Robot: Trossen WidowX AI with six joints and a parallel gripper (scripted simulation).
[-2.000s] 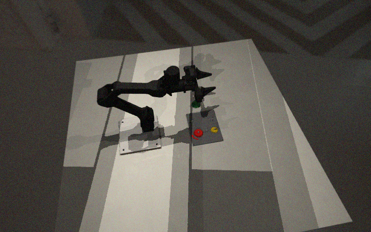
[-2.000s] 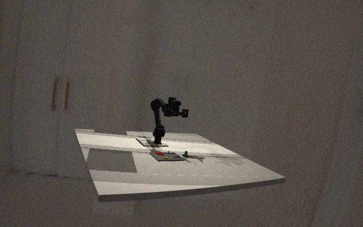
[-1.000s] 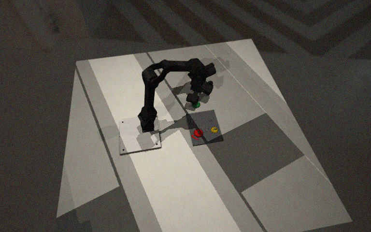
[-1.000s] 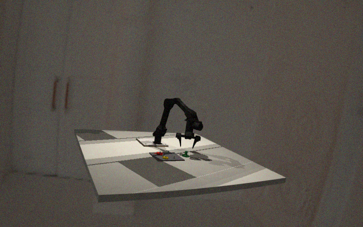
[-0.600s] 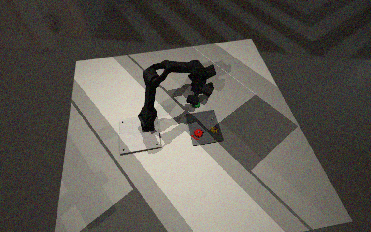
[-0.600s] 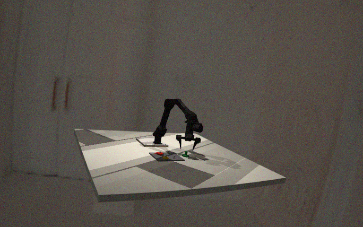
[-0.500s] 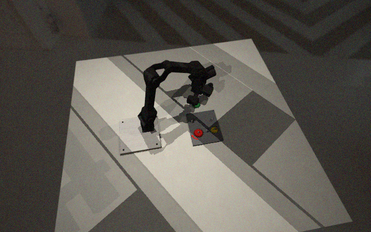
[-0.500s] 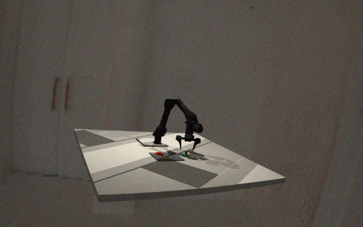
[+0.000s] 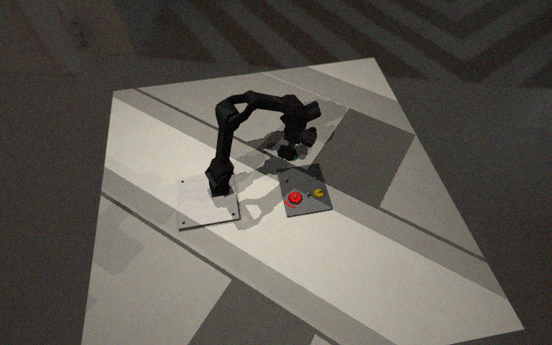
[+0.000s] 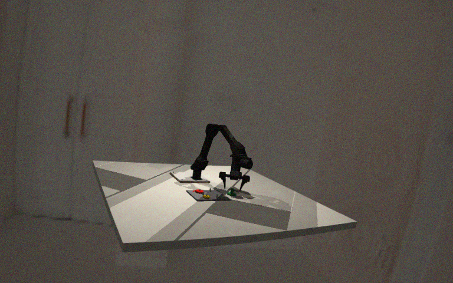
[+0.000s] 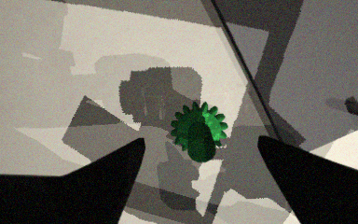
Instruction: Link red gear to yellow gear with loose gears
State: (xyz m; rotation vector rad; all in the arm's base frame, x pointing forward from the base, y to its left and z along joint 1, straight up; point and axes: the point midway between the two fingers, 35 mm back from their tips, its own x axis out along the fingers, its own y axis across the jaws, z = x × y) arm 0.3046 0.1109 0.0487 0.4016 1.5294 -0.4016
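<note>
My gripper tip is 60 mm short of the yellow gear, 200 mm to the left of it and 10 mm above it. Also, from my gripper tip: red gear 30 mm behind, 200 mm to the right, 10 mm below; then green gear 10 mm below; then red arrow 60 mm behind, 220 mm to the right, 20 mm below.
</note>
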